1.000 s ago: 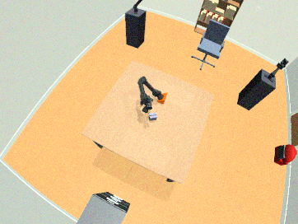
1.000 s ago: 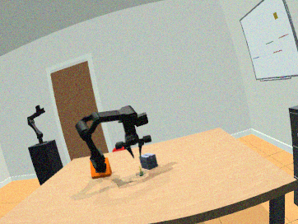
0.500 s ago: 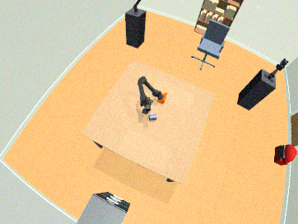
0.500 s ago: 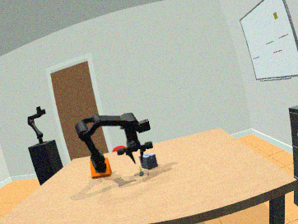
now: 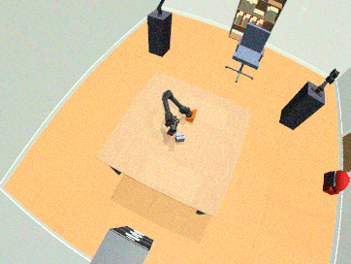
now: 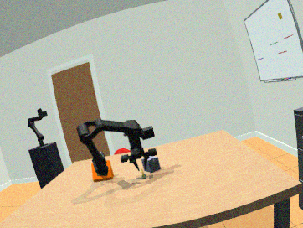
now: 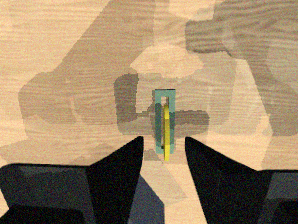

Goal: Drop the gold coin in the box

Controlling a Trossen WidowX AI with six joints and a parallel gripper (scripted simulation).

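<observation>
Right now my gripper tip is 10 mm above the gold coin.
</observation>
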